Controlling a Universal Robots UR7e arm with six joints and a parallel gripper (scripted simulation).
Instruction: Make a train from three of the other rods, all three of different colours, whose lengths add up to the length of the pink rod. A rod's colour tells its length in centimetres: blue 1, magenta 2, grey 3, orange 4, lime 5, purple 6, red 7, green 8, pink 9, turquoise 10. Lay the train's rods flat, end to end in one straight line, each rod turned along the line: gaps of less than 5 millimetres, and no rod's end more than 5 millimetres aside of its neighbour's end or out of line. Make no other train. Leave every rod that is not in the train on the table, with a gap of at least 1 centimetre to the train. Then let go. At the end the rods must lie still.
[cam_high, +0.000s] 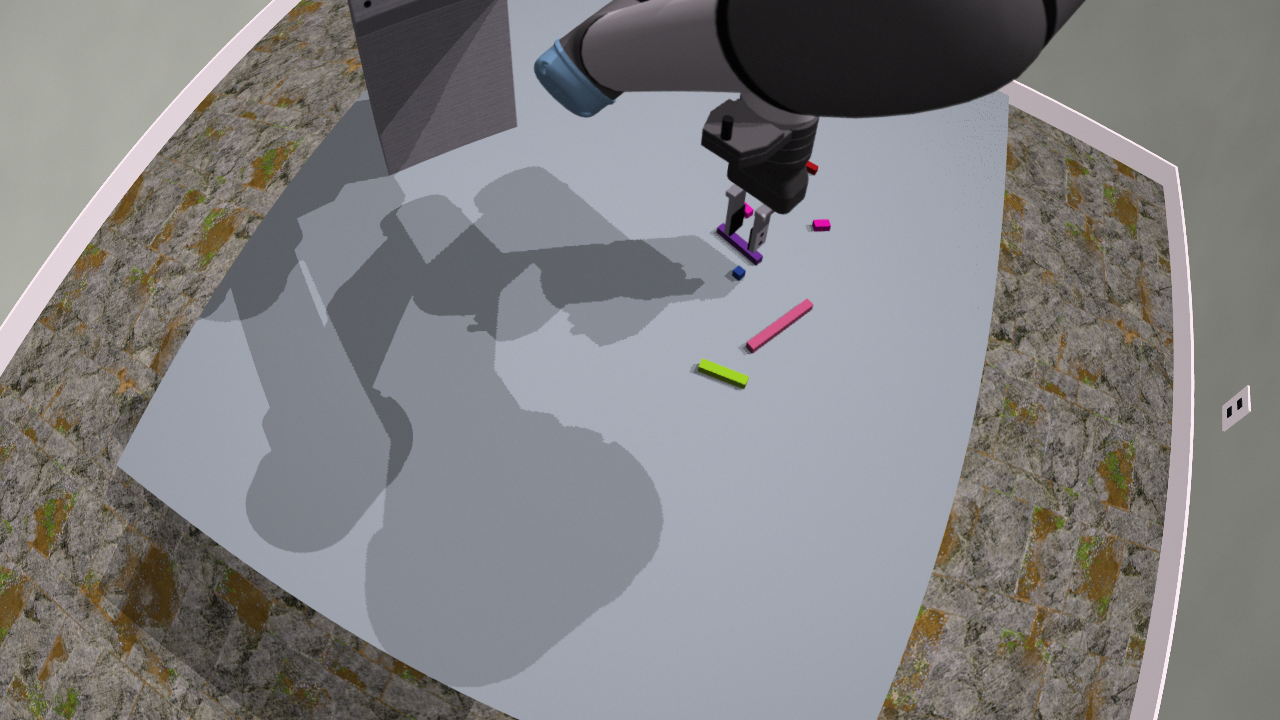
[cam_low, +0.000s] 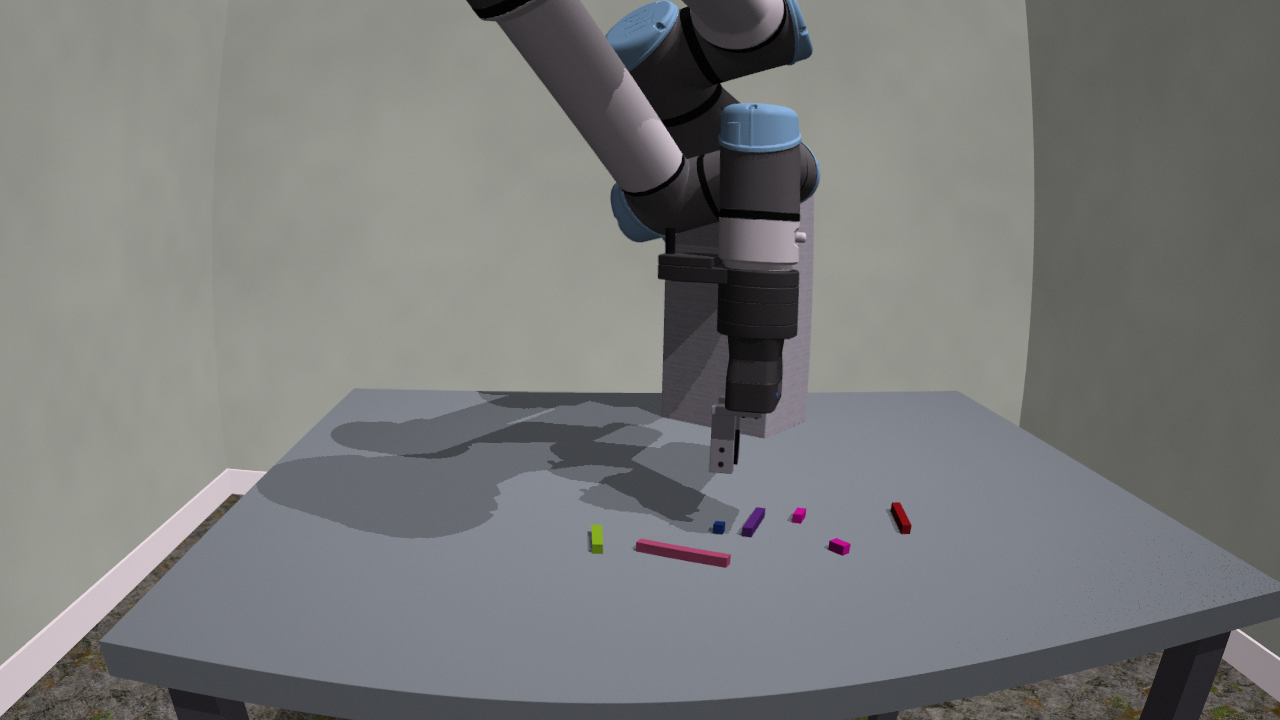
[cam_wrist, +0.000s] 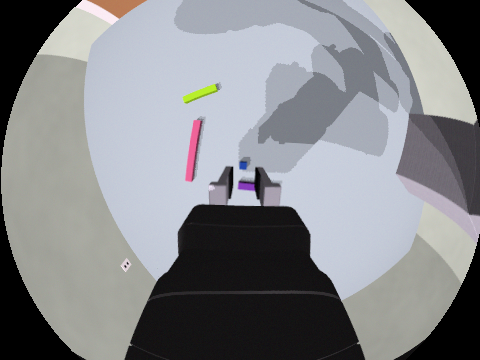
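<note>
Now: the small blue rod 8 cm below my hand. The rest, counted from my hand: lime rod 12 cm to the right, 8 cm below, 1 cm ahead; then purple rod 8 cm below, 4 cm to the left, 1 cm behind; then pink rod 8 cm below, 6 cm ahead, 5 cm to the right.
</note>
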